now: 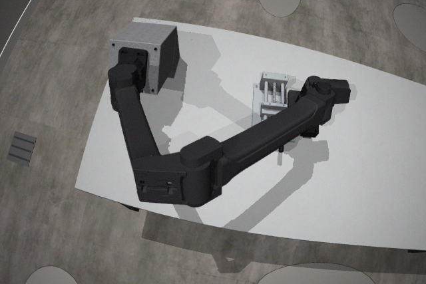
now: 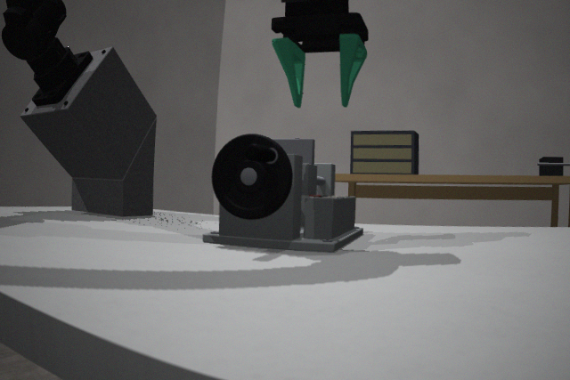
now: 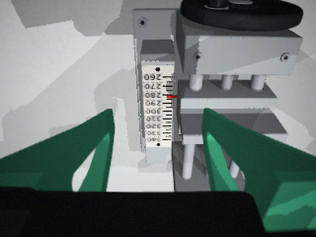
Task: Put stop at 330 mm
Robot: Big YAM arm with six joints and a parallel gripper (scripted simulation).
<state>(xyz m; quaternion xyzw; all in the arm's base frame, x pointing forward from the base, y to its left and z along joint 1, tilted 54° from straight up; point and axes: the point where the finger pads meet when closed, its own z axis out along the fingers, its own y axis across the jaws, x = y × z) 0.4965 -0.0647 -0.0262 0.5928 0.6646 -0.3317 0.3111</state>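
Now: hand 3 cm past the black crank handle, 8 cm to the left of it and 7 cm above it. From my hand the other things lie so: grey stop: 5 cm behind, 4 cm to the left, 7 cm below; then black handwheel: 4 cm behind, 6 cm to the right, 7 cm below.
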